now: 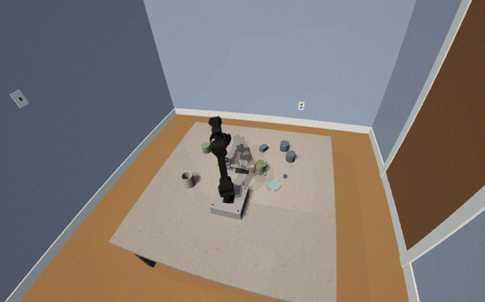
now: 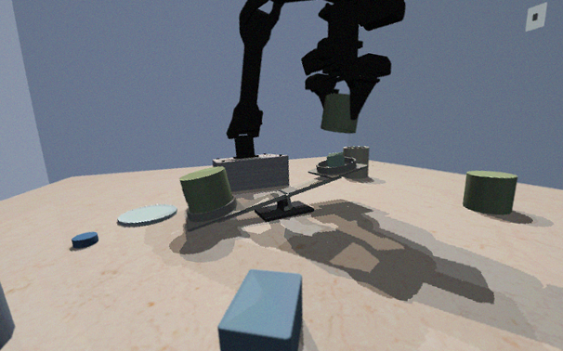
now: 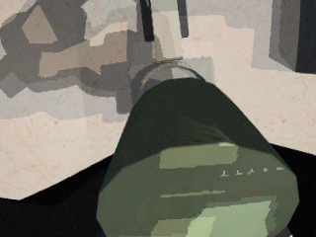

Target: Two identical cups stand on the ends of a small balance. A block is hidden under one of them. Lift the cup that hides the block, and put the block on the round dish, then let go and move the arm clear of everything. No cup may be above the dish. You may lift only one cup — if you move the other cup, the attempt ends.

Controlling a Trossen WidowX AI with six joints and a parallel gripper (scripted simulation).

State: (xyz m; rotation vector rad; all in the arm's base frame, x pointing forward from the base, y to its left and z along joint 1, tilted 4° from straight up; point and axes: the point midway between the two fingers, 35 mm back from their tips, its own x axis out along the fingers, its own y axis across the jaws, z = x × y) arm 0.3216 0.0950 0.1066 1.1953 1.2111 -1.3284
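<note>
Now: gripper tip 10 mm to the left of the pale green block and 80 mm above it. Also, from my gripper tip: balance 10 mm behind, 140 mm to the right, 130 mm below; then beige cup 160 mm behind, 220 mm to the left, 130 mm below; then blue block 230 mm ahead, 280 mm to the right, 150 mm below.
</note>
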